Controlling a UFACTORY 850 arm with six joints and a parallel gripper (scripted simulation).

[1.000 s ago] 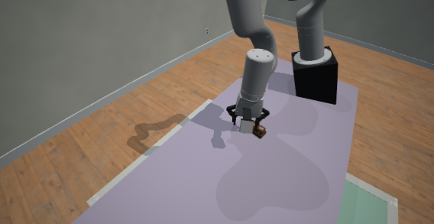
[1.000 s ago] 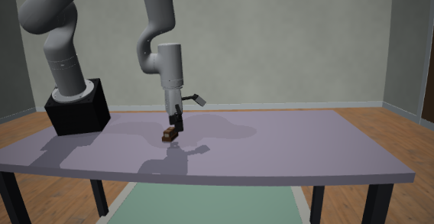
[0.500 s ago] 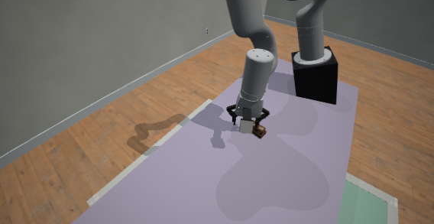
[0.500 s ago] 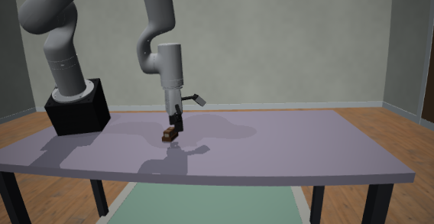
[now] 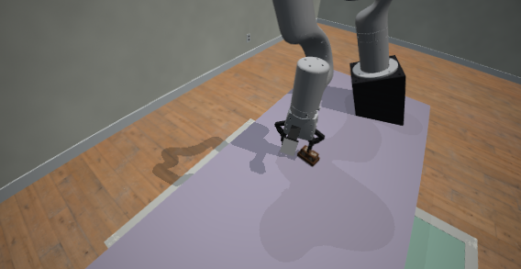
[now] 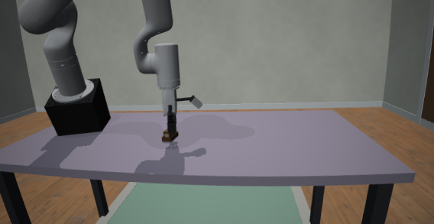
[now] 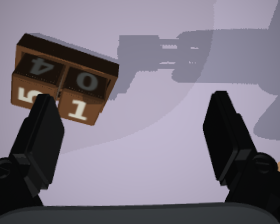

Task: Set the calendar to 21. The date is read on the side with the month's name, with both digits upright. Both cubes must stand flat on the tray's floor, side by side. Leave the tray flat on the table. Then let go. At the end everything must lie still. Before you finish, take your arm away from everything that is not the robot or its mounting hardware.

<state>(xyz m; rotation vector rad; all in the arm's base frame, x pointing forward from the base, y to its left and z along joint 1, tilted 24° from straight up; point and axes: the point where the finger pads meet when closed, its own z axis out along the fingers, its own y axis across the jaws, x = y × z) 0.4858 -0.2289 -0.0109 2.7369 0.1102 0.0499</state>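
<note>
Now: hand 3 cm past the brown cube, 4 cm to the right of it and 5 cm above it. From my hand the other things lie so: digit cube 1 cm behind, 7 cm to the left, 5 cm below; then brown tray 2 cm behind, 5 cm to the left, 6 cm below.
</note>
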